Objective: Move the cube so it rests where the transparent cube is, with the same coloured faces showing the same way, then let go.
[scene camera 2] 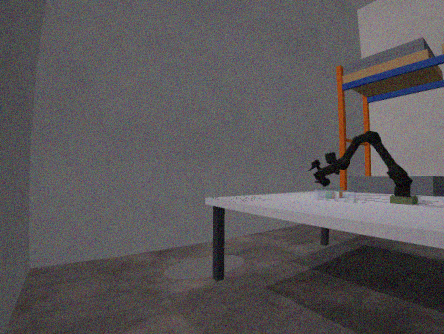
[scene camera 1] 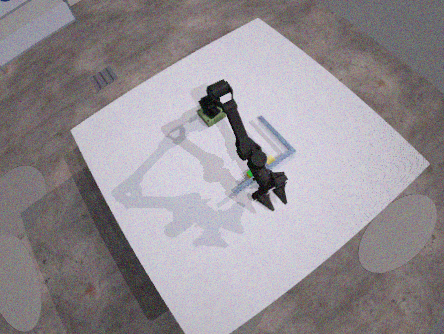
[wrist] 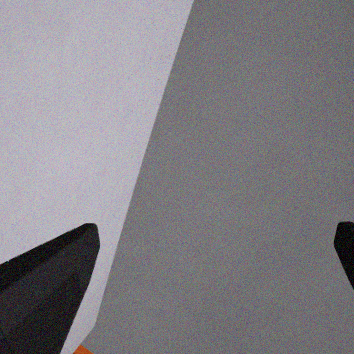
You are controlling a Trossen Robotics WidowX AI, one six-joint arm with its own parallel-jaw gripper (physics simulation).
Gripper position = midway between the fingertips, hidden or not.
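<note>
A pale blue L-shaped rail (scene camera 1: 289, 151) is here in the scene. My gripper (scene camera 1: 279, 207), which the wrist view shows too (wrist: 217, 234), is open, and it holds nothing.
</note>
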